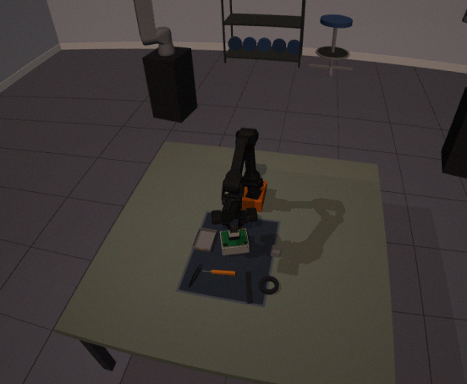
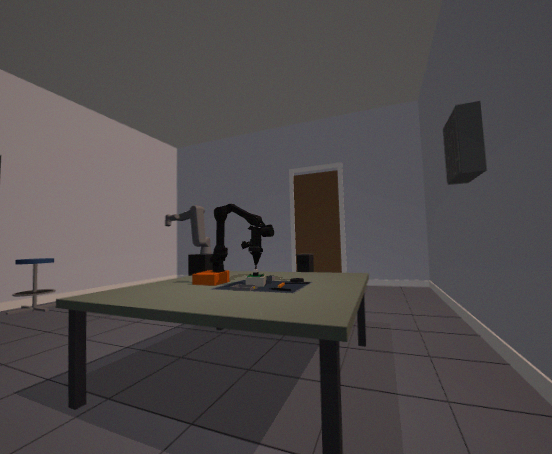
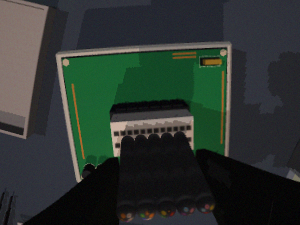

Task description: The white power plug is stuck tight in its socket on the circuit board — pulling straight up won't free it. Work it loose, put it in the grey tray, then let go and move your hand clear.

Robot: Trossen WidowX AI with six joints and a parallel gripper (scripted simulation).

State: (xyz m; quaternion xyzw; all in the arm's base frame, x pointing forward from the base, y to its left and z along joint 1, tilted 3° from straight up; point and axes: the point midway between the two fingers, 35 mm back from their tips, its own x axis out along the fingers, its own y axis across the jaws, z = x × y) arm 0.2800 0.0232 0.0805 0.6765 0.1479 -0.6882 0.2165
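The white power plug lies 3 cm below my gripper tip. Also, from my gripper tip: grey tray 14 cm to the right, 11 cm below, 2 cm ahead; dark mat 11 cm below, 5 cm ahead, 1 cm to the left; black bar 18 cm ahead, 14 cm to the left, 11 cm below.
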